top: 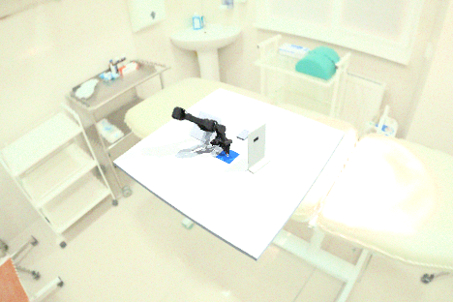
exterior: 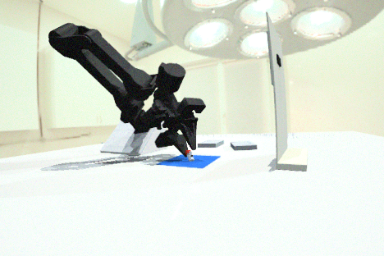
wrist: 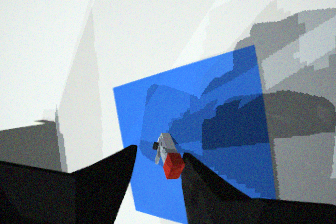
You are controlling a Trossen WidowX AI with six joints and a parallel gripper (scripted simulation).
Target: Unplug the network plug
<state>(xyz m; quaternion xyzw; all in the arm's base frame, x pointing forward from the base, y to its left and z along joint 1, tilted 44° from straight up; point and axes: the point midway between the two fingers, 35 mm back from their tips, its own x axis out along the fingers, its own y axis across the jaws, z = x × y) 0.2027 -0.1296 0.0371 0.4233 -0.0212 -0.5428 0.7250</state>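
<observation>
Right now my gripper tip is right at the network plug. From my gripper tip the other things lie so: upright grey panel (220 mm ahead, 20 mm to the left, 120 mm above); then blue marked square (20 mm below).
</observation>
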